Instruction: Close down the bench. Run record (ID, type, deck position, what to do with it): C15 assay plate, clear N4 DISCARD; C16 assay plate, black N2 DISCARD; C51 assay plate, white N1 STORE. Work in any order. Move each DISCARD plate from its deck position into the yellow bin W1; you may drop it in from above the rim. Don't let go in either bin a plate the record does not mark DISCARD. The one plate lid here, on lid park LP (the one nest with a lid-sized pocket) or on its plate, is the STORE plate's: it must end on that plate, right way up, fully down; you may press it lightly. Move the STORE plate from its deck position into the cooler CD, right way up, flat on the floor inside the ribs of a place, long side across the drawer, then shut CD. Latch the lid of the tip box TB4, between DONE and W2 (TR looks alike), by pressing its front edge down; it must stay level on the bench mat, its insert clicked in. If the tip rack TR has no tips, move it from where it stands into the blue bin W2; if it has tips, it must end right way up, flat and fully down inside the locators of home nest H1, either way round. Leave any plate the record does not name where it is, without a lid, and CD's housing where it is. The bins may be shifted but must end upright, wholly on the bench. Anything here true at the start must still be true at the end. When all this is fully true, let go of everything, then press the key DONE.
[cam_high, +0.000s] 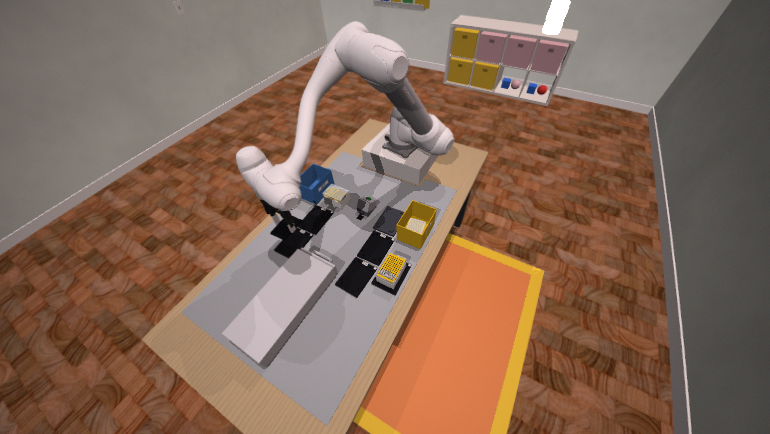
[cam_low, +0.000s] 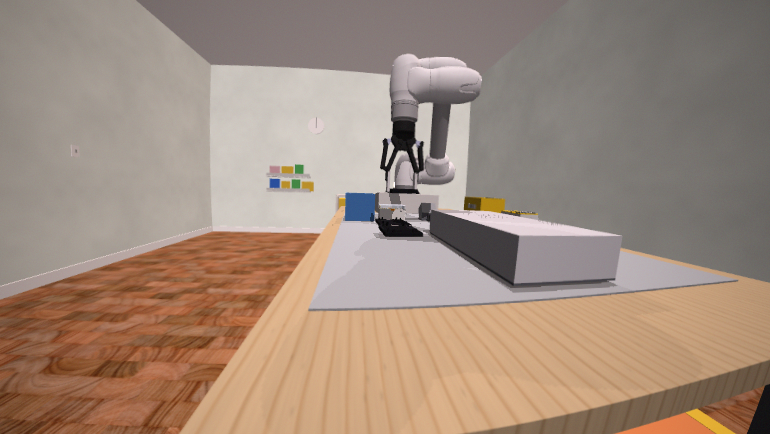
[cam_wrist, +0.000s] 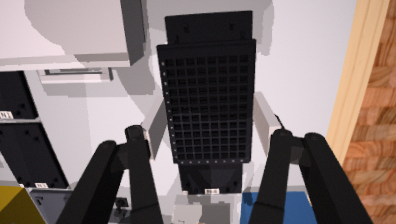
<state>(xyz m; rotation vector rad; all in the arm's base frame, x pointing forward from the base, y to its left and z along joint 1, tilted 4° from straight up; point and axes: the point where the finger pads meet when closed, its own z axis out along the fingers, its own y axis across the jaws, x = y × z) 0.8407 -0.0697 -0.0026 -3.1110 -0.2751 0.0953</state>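
My hand is 20 mm above the black assay plate. Round my hand: plate lid: 210 mm to the left, 140 mm below, 90 mm ahead; then black nest N4: 170 mm behind, 160 mm below, 20 mm to the right; then white plate: 210 mm to the left, 140 mm below, 90 mm ahead.
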